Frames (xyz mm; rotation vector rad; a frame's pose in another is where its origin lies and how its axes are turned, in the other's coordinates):
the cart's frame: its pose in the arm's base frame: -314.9 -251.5 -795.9 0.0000 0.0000 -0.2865
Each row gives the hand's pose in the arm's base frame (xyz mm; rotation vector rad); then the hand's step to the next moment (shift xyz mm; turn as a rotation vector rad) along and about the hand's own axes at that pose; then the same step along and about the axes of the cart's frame.
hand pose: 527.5 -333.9 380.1 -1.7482 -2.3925 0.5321
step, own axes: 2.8 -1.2 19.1 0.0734 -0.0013 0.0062
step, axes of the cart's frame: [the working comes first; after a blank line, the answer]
step, axes of the arm's base frame: -7.9 -1.6 -17.6 -0.0266 0.0675 -0.0127

-7.1 -3.7 -17.6 -0.0446 0.0573 -0.0127
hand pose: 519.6 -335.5 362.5 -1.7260 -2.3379 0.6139
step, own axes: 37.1 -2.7 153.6 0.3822 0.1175 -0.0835
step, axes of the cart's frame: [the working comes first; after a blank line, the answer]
step, axes of the arm's base frame: -71.3 0.0 -141.0 0.0133 0.4080 -0.0142

-68.4 -20.2 -141.0 -0.1025 0.3952 -0.0142
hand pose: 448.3 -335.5 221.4 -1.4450 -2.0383 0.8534
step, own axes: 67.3 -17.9 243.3 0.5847 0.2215 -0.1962
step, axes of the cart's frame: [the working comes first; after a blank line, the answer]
step, axes of the arm's base frame: -203.6 9.5 -149.9 0.0952 0.6483 -0.0056

-198.0 -48.4 -149.9 -0.0919 0.6488 -0.0056
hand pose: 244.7 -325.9 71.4 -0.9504 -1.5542 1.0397
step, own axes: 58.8 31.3 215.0 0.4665 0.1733 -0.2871
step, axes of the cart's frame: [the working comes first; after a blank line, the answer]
step, axes of the arm's base frame: -219.3 30.5 -40.4 0.2034 0.5371 0.0162

-219.0 -32.7 -40.4 0.0433 0.5727 0.0162
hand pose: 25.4 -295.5 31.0 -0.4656 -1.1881 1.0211
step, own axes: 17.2 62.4 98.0 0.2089 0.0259 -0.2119
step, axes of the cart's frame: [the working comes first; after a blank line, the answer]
step, axes of the arm's base frame: -114.4 26.1 -4.2 0.1882 0.2313 0.0176

-117.1 -7.3 -4.2 0.1151 0.2750 0.0176
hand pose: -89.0 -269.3 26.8 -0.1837 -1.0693 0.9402
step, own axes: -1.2 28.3 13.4 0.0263 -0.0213 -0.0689
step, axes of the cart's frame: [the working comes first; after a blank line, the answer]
step, axes of the arm's base frame: -27.1 12.6 -9.6 0.0718 0.0265 -0.0057

-29.5 4.4 -9.6 0.0614 0.0457 -0.0057
